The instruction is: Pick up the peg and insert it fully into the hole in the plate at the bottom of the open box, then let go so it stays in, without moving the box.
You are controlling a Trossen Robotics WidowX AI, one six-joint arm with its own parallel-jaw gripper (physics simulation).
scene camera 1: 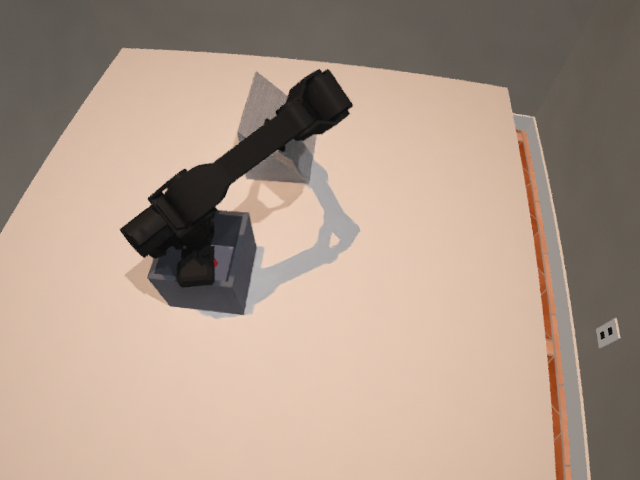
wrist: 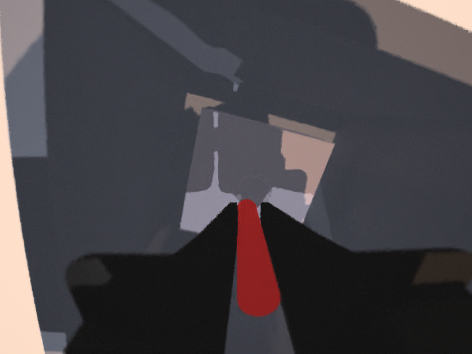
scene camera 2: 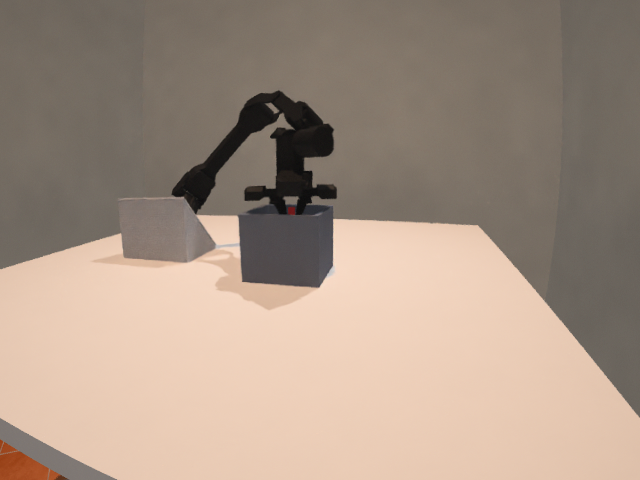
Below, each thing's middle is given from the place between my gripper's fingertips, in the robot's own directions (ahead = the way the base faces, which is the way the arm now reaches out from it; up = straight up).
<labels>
I see my gripper 2 cm above the dark blue-grey box (scene camera 2: 294,250). The rest, counted from my hand: plate (wrist: 235,158): 5 cm below; then red peg (wrist: 258,294): 1 cm to the left, 1 cm above.
</labels>
